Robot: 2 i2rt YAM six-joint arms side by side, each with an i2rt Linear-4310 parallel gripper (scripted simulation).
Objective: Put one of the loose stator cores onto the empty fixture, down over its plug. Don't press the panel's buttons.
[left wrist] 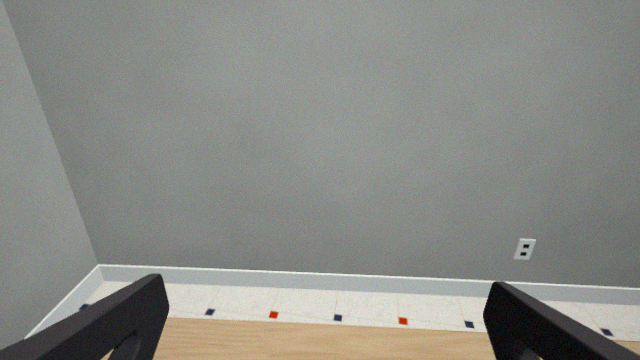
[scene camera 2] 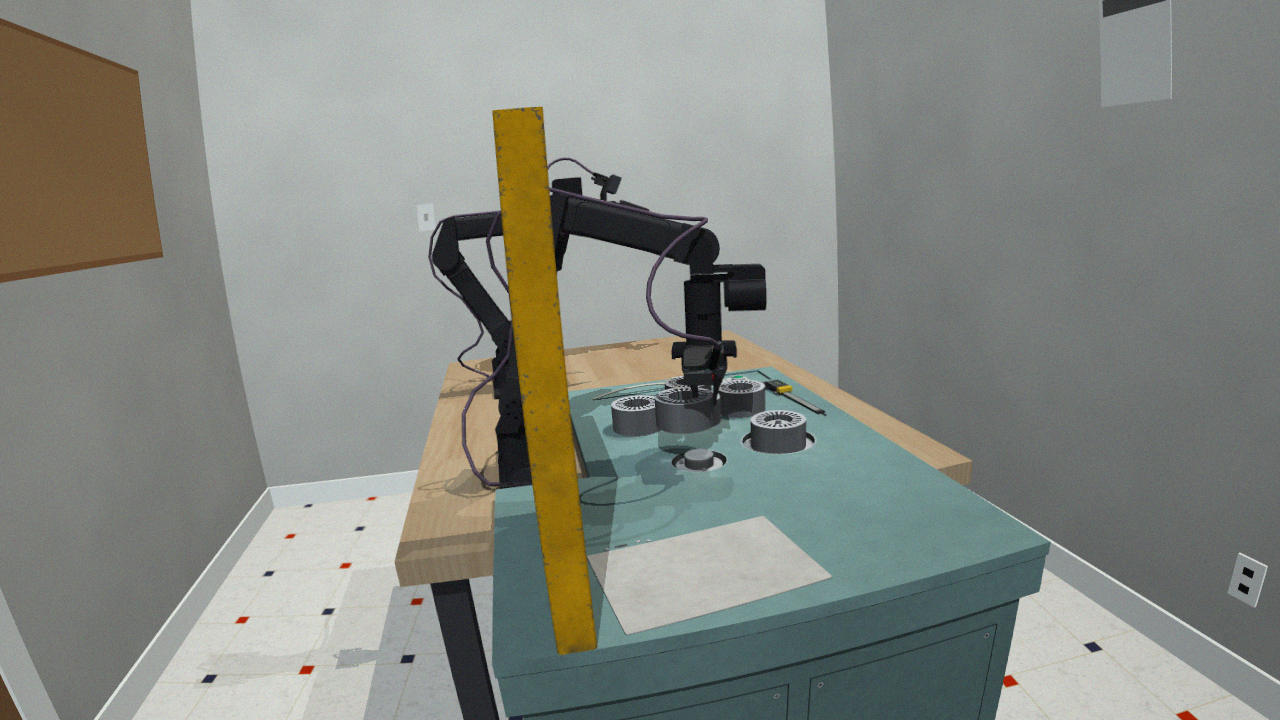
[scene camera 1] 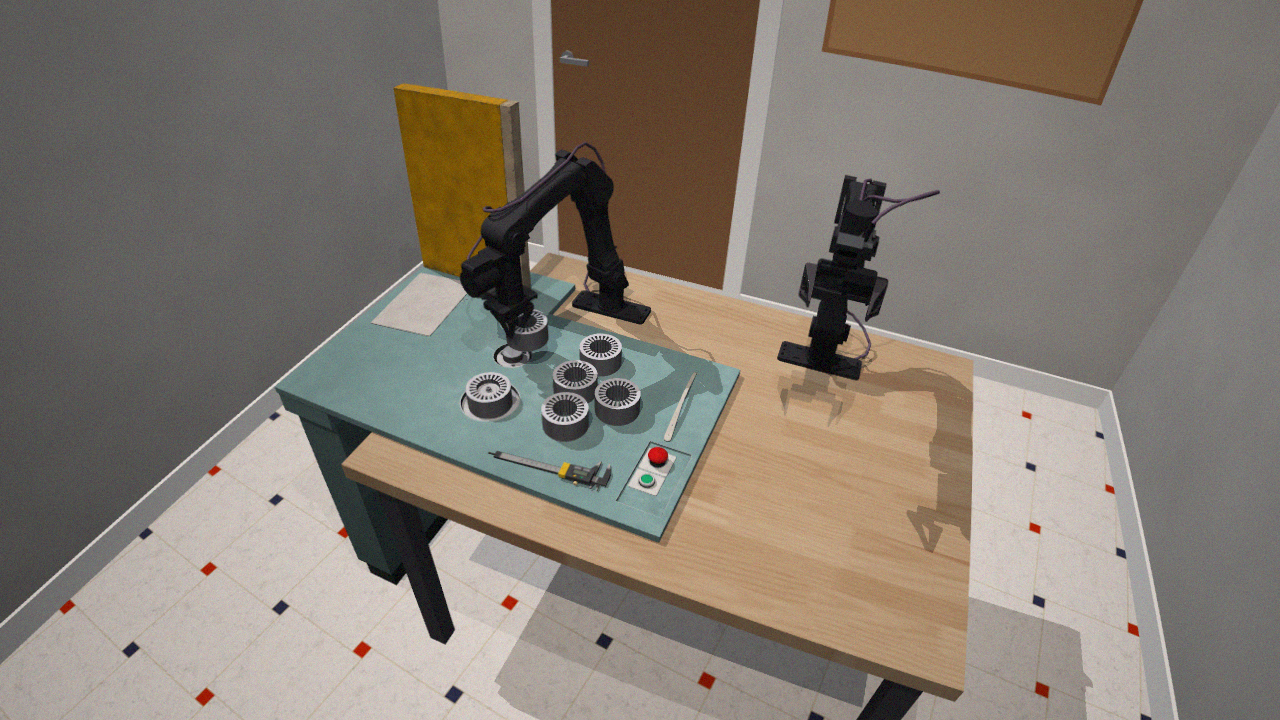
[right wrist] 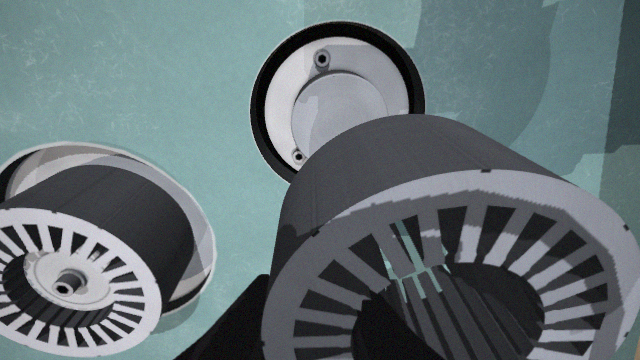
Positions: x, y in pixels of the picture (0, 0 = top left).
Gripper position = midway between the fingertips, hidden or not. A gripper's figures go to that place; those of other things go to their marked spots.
Labels:
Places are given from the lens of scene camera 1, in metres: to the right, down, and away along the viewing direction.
my left gripper (scene camera 1: 837, 311): 0.32, -0.08, 1.07
my right gripper (scene camera 1: 514, 334): -0.28, -0.06, 1.49

